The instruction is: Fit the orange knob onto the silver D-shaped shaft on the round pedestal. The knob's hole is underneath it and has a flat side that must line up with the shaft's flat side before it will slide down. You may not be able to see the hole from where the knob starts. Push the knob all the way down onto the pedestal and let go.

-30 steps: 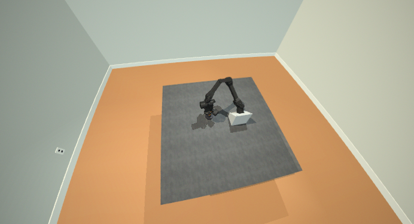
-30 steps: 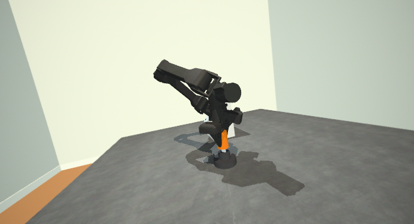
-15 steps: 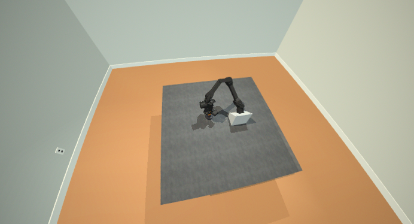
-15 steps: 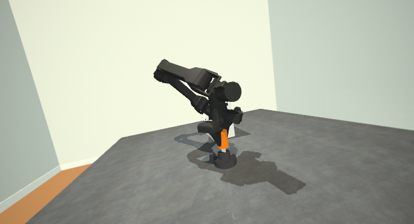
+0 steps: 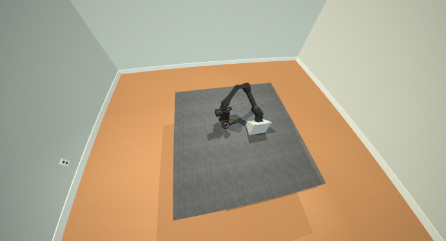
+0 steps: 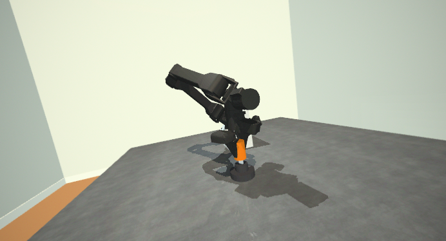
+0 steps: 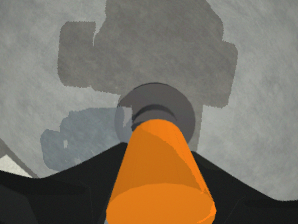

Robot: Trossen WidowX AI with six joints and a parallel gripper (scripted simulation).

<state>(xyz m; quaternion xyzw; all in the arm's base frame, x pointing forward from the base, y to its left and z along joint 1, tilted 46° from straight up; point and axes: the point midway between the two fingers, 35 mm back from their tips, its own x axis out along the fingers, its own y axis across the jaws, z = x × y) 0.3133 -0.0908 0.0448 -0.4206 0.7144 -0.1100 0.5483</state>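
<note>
My gripper tip is now 30 mm below the orange knob. Also, from my gripper tip: round pedestal 40 mm below.
</note>
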